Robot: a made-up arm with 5 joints.
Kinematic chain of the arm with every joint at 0, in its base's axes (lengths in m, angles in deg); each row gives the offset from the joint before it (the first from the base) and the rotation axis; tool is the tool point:
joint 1: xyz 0 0 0.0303 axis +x
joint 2: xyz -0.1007 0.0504 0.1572 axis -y
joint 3: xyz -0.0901 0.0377 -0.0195 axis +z
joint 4: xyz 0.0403 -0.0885 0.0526 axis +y
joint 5: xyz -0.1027 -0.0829 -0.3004 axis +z
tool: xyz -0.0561 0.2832 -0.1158
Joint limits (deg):
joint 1: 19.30..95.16
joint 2: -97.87..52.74
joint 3: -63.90..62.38
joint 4: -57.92..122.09
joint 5: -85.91..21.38
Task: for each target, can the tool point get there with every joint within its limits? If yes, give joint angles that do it. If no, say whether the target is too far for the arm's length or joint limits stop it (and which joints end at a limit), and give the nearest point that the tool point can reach.
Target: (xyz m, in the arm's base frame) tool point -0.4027 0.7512 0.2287
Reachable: no: joint limits stop it (at a limit: joint 1, joint 2, joint 5) | nearest point -0.3188 0.4803 0.2027 | short by 0.285 m
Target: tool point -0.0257 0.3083 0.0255
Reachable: yes | joints 48.05 18.72 -5.03 -10.66 -13.13
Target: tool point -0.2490 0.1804 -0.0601
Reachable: yes | joints 44.11 -39.39 -22.53 -10.28 -49.46
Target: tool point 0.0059 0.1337 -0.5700
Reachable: no: joint limits stop it (at a limit: joint 1, joint 3, joint 5) | nearest point -0.0374 0.0156 -0.3298 | short by 0.271 m
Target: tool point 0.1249 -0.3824 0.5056
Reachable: yes | joints 31.58 -83.78 42.06 95.11 9.22
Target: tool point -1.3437 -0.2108 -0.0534
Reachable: no: too far | nearest point -0.6515 -0.1857 0.0423 | short by 0.699 m
